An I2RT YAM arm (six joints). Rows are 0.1 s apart.
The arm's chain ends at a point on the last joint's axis. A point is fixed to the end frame.
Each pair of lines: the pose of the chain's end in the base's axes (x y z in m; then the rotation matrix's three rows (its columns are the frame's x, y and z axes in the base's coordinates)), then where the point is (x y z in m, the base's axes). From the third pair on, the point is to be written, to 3 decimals.
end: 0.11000 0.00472 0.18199; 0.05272 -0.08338 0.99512; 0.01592 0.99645 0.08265; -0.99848 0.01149 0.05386
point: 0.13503 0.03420 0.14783
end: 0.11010 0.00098 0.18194; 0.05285 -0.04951 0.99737; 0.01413 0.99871 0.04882; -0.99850 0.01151 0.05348
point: 0.13610 0.02960 0.14777
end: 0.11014 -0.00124 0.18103; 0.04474 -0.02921 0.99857; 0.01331 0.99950 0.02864; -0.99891 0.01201 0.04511
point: 0.136 0.027 0.147
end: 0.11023 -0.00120 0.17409; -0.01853 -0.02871 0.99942; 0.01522 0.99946 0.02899; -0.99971 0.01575 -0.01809
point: 0.134 0.027 0.138
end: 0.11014 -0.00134 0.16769; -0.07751 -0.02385 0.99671; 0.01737 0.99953 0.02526; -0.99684 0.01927 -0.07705
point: 0.132 0.027 0.130
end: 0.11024 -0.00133 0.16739; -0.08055 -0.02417 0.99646; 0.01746 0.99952 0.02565; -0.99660 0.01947 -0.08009
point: 0.132 0.027 0.130
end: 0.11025 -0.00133 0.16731; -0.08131 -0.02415 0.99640; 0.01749 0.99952 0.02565; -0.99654 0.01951 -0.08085
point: 0.132 0.027 0.130
